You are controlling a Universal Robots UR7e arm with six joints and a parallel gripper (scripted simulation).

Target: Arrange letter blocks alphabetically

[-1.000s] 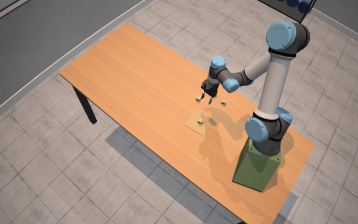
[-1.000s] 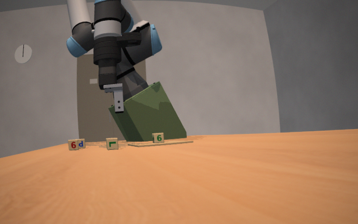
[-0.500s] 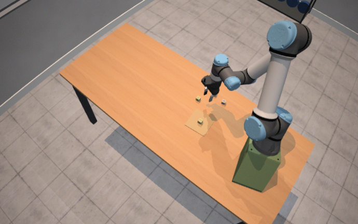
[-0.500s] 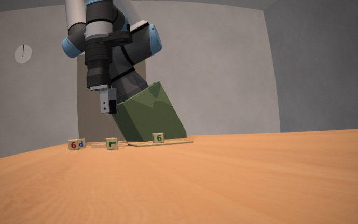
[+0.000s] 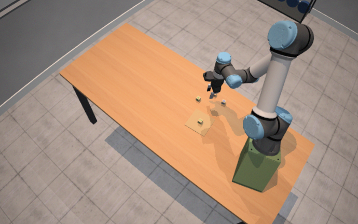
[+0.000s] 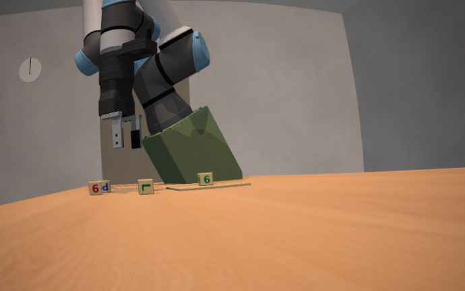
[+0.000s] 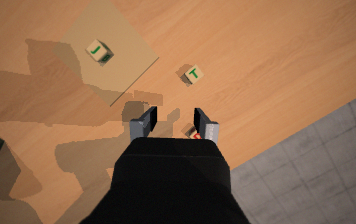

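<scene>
My gripper is now 90 mm above the red D block, 70 mm to the left of it and 10 mm short of it. Also, from my hand: thin tan mat: 150 mm to the left, 100 mm below, 60 mm behind; blue-marked block: 90 mm below, 80 mm behind, 70 mm to the right.
</scene>
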